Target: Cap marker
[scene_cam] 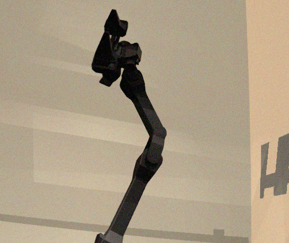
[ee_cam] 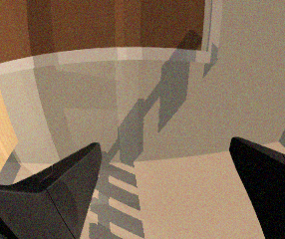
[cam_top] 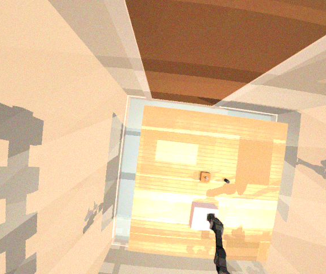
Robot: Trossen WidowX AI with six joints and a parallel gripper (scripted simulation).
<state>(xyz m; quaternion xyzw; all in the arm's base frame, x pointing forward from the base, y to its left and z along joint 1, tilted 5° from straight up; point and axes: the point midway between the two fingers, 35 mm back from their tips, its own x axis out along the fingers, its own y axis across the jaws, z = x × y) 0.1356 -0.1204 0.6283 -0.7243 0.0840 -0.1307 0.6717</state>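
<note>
Right now the dark marker cap is 160 mm ahead of my gripper tip, 40 mm to the right of it and 710 mm below it. From my gripper tip the other things lie so: marker (200 mm ahead, 150 mm to the left, 660 mm below).
</note>
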